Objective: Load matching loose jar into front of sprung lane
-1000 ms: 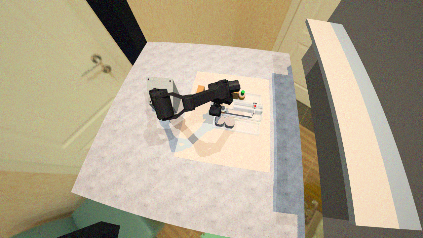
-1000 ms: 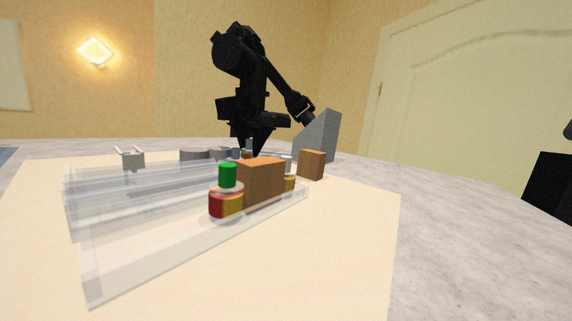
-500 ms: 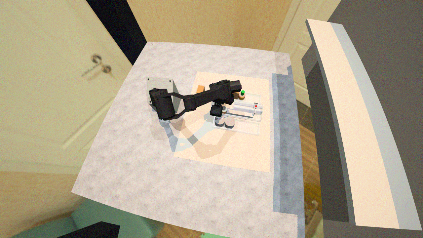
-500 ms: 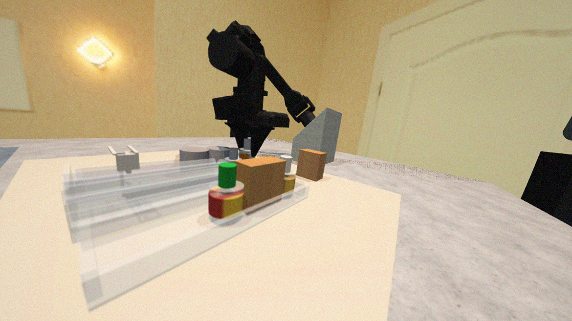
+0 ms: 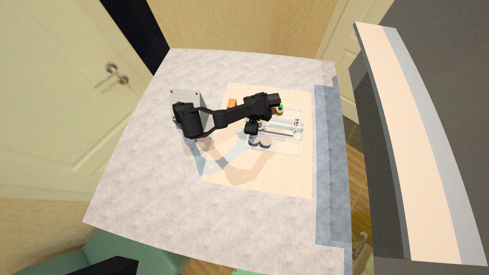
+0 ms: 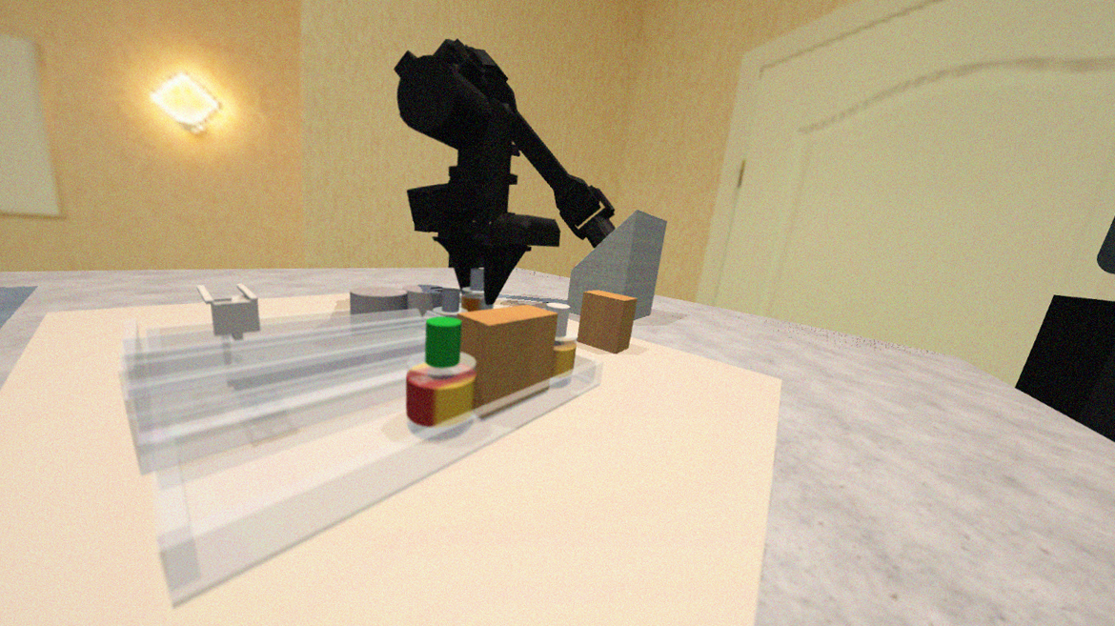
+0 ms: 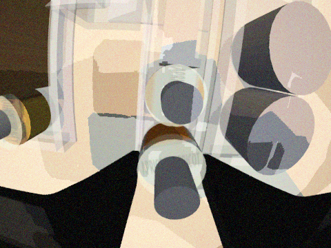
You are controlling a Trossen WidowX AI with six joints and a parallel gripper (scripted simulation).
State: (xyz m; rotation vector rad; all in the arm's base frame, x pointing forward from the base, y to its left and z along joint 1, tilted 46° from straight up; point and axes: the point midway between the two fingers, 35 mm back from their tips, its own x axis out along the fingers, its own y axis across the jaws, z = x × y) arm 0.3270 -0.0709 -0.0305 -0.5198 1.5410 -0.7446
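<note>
My gripper tip is 12 cm to the right of the brown box, 9 cm short of it and 1 cm above it. Round my gripper tip: clear sprung lane (15 cm ahead, 3 cm below, 1 cm to the left); then grey pusher plate (15 cm ahead, 1 cm to the left).
</note>
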